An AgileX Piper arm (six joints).
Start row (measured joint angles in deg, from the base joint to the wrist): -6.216, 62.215, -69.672, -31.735, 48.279, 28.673
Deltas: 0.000, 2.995, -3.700, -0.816, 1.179, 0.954; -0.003, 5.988, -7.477, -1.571, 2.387, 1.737; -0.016, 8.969, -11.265, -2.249, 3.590, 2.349; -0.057, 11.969, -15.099, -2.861, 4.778, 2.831; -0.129, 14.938, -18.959, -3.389, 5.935, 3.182; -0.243, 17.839, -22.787, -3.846, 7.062, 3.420; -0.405, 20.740, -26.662, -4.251, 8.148, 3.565; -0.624, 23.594, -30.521, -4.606, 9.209, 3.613
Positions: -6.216, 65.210, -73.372, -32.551, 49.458, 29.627; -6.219, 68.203, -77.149, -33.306, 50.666, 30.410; -6.232, 71.184, -80.937, -33.984, 51.869, 31.022; -6.273, 74.184, -84.771, -34.596, 53.057, 31.504; -6.345, 77.153, -88.631, -35.124, 54.214, 31.855; -6.459, 80.054, -92.459, -35.581, 55.341, 32.093; -6.621, 82.955, -96.334, -35.986, 56.427, 32.238; -6.840, 85.809, -100.193, -36.341, 57.488, 32.286
